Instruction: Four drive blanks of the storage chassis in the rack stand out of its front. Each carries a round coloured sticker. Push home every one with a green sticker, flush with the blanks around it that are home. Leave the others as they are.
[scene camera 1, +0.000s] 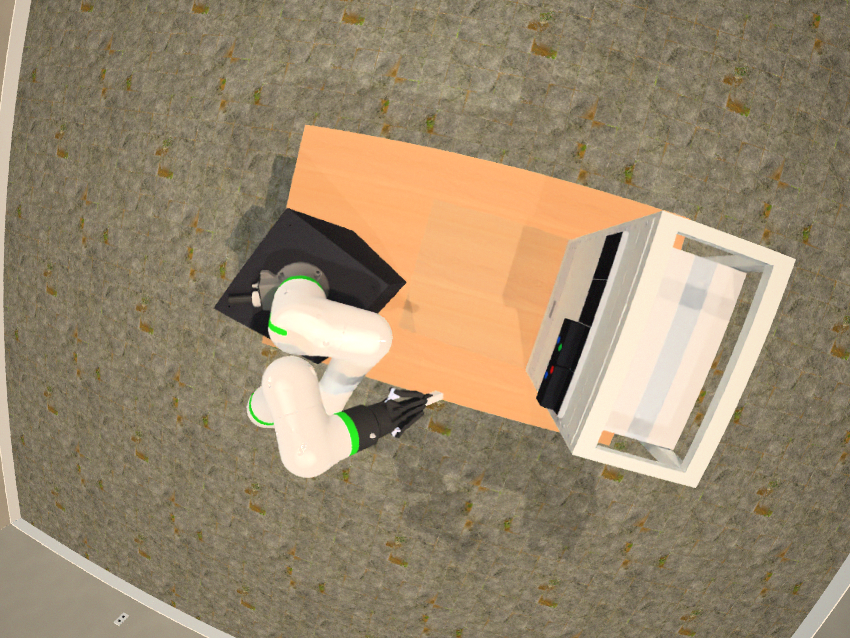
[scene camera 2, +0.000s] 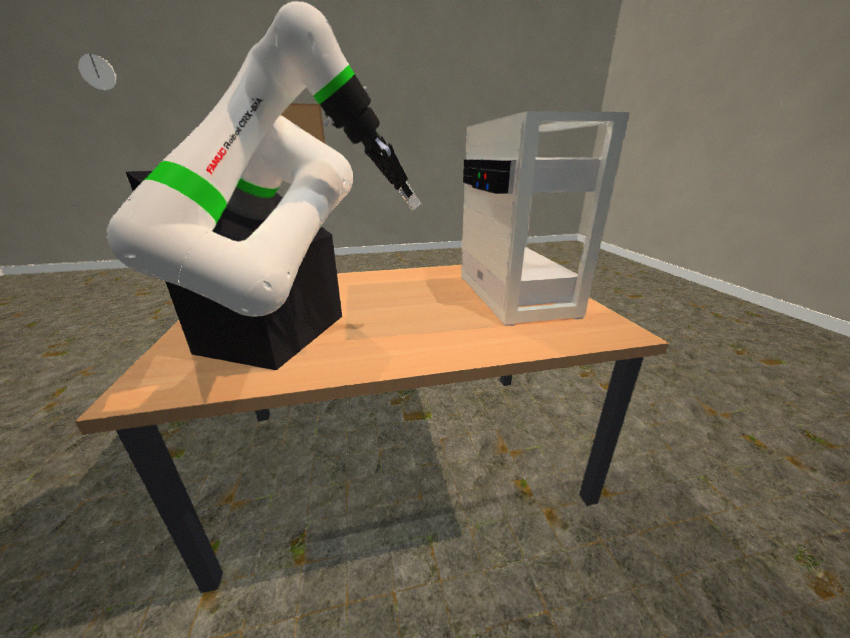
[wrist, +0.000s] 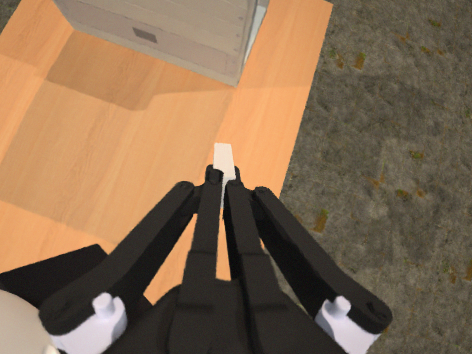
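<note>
The storage chassis (scene camera 1: 567, 358) (scene camera 2: 471, 168) is black, high in the rack's front. Its front carries small stickers: one green (scene camera 1: 559, 347) (scene camera 2: 479, 175), one red (scene camera 1: 551, 369) (scene camera 2: 485, 176), one blue (scene camera 1: 558, 339) (scene camera 2: 477, 184) and another blue (scene camera 1: 545, 375) (scene camera 2: 487, 186). How far each stickered blank stands out is too small to tell. My gripper (scene camera 1: 425, 401) (scene camera 2: 408, 191) (wrist: 221, 156) is shut with nothing held between its fingers. A pale tip (scene camera 1: 435, 396) (scene camera 2: 413, 201) (wrist: 223, 156) extends beyond them. The gripper is well apart from the chassis, angled down toward the rack side, below chassis height at its tip.
The pale rack (scene camera 1: 631, 329) (scene camera 2: 519, 226) (wrist: 200, 30) stands at the far end of the wooden table (scene camera 1: 370, 164) (scene camera 2: 425, 350) (wrist: 280, 65). The arm's black pedestal (scene camera 1: 370, 271) (scene camera 2: 305, 295) stands at the other end. The gripper hangs above the table's long edge.
</note>
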